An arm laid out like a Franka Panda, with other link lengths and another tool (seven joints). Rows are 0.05 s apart.
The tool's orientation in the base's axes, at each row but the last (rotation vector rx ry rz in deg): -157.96 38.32 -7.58; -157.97 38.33 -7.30; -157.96 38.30 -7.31; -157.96 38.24 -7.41; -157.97 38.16 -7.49
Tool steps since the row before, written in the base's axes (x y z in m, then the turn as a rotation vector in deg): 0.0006 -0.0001 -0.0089 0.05 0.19 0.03; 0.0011 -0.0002 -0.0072 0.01 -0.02 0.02; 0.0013 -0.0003 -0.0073 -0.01 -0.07 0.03; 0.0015 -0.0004 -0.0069 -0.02 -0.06 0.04; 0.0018 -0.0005 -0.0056 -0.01 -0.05 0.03
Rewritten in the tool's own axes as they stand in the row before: 0.0004 0.0026 0.0085 -0.04 -0.19 0.03; 0.0010 0.0019 0.0070 0.02 0.01 -0.02; 0.0012 0.0019 0.0071 0.02 0.05 -0.05; 0.0014 0.0018 0.0067 0.01 0.05 -0.06; 0.0017 0.0014 0.0055 0.01 0.04 -0.04
